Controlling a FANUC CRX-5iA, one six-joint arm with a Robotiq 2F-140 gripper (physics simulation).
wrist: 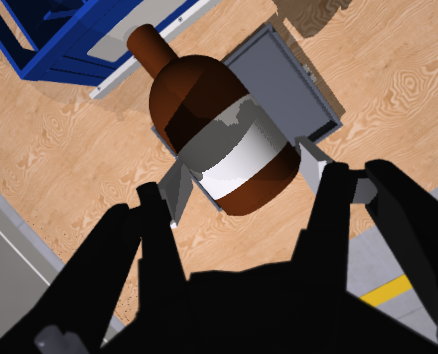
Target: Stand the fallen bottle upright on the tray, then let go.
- gripper: 241, 163
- brown bottle: 215, 126
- blue crate: 75, 49
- grey tray: 265, 65
